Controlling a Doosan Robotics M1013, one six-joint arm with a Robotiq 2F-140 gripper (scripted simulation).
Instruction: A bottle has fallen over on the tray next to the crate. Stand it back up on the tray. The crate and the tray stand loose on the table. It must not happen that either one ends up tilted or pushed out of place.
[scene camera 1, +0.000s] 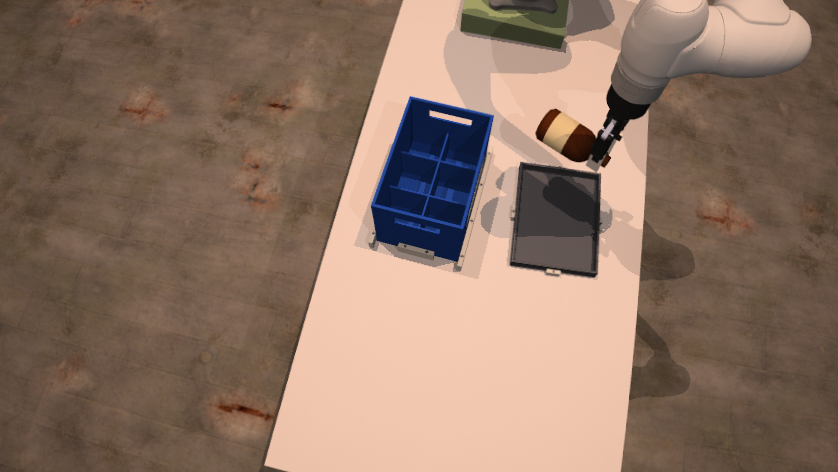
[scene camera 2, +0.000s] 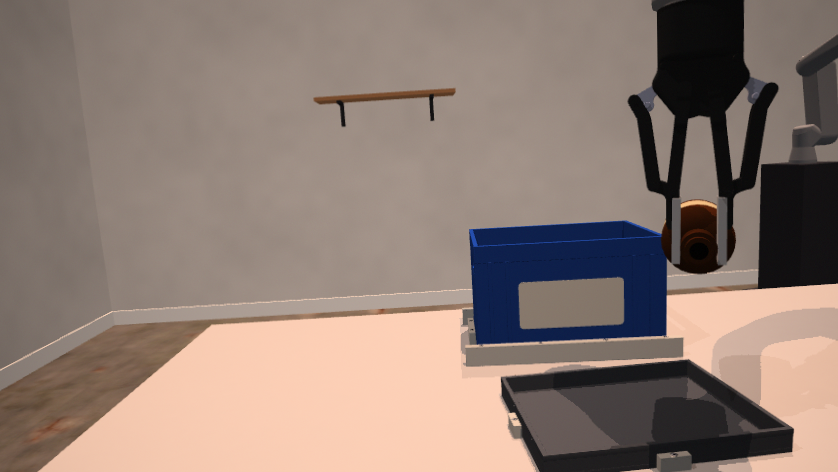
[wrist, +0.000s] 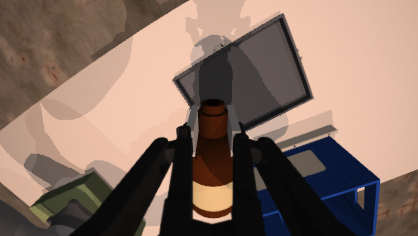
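Gripper (scene camera 2: 698, 261) visible, also at (scene camera 1: 596, 160) and (wrist: 212, 115). Bottle (scene camera 2: 698, 247), also at (scene camera 1: 557, 130) and (wrist: 212, 165). Blue crate (scene camera 1: 434, 216) visible. Dark grey tray (scene camera 2: 620, 411), also at (scene camera 1: 557, 223) and (wrist: 263, 76).
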